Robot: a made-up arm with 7 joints.
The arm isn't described. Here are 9 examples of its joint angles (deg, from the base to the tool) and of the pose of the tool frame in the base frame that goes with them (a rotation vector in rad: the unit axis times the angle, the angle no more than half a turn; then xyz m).
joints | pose
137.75 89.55 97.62 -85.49 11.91 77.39 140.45 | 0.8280 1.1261 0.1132 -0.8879 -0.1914 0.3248
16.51 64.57 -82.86 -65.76 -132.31 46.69 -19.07 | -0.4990 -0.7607 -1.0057 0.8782 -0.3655 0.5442
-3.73 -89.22 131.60 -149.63 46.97 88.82 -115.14 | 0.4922 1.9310 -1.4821 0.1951 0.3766 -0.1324
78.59 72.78 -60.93 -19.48 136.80 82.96 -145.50 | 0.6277 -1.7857 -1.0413 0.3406 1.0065 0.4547
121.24 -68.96 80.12 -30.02 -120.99 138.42 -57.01 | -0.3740 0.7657 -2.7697 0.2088 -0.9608 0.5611
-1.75 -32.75 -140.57 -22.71 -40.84 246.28 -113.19 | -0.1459 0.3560 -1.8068 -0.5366 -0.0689 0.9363
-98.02 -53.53 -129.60 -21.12 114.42 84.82 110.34 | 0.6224 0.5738 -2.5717 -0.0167 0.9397 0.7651
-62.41 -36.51 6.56 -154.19 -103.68 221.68 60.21 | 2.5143 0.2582 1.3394 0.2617 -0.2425 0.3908
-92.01 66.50 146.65 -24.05 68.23 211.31 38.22 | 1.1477 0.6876 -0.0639 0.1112 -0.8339 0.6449
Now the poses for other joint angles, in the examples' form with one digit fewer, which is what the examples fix.
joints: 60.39 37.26 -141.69 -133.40 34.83 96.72 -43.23
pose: -2.683 1.279 -0.244 0.142 -0.570 0.523
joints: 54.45 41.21 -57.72 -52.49 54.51 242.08 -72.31
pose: 0.550 -0.054 2.153 0.642 0.337 0.715
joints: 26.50 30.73 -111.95 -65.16 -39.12 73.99 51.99
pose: 0.427 -1.916 0.079 0.412 -0.456 1.001
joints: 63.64 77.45 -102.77 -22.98 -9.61 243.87 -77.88
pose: -1.506 1.046 1.155 0.471 0.745 0.425
